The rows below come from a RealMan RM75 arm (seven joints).
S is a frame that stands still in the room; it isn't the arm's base.
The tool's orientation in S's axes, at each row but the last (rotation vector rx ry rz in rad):
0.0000 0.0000 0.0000
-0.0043 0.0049 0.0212
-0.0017 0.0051 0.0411
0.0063 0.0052 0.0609
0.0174 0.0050 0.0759
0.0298 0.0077 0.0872
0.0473 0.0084 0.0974
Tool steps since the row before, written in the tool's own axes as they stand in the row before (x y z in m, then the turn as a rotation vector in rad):
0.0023 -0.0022 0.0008 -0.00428 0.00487 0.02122
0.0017 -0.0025 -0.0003 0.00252 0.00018 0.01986
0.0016 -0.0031 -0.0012 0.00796 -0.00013 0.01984
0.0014 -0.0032 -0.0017 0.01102 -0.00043 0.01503
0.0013 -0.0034 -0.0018 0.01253 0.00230 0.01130
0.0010 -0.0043 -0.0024 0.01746 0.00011 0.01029
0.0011 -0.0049 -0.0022 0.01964 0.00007 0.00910
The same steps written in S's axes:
0.0023 -0.0022 0.0008 -0.00428 0.00487 0.02122
0.0018 -0.0025 -0.0003 0.00261 0.00032 0.01985
0.0017 -0.0030 -0.0012 0.00806 0.00023 0.01980
0.0016 -0.0031 -0.0017 0.01111 0.00015 0.01497
0.0015 -0.0033 -0.0019 0.01238 0.00305 0.01128
0.0013 -0.0041 -0.0025 0.01748 0.00133 0.01018
0.0015 -0.0047 -0.0024 0.01964 0.00156 0.00897

